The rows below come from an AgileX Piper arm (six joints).
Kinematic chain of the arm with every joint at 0, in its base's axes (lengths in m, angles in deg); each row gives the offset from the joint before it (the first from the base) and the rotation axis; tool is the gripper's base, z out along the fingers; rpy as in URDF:
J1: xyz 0 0 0.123 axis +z
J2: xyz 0 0 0 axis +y
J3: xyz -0.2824 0 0.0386 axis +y
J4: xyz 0.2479 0 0.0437 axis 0.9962 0 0.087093
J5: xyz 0 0 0 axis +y
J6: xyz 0.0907 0 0.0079 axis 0.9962 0 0.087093
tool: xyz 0 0 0 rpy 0 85 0
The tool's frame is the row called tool.
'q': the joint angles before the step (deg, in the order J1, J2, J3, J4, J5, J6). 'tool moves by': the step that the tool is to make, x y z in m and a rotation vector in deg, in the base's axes. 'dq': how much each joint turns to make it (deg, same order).
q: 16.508 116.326 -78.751 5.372 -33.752 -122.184
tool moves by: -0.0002 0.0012 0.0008 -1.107 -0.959 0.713
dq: 0.004 0.046 -0.013 -1.404 -0.646 -0.123
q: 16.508 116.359 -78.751 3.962 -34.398 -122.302
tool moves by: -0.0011 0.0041 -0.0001 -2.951 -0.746 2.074
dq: 0.121 0.007 -0.012 -3.616 0.131 0.002
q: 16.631 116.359 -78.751 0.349 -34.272 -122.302
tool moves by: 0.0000 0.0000 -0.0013 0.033 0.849 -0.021
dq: 0.006 -0.003 0.010 0.068 0.797 0.215
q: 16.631 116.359 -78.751 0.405 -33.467 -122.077
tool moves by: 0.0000 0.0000 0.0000 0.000 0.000 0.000
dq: 0.000 0.000 0.000 0.000 0.000 0.000
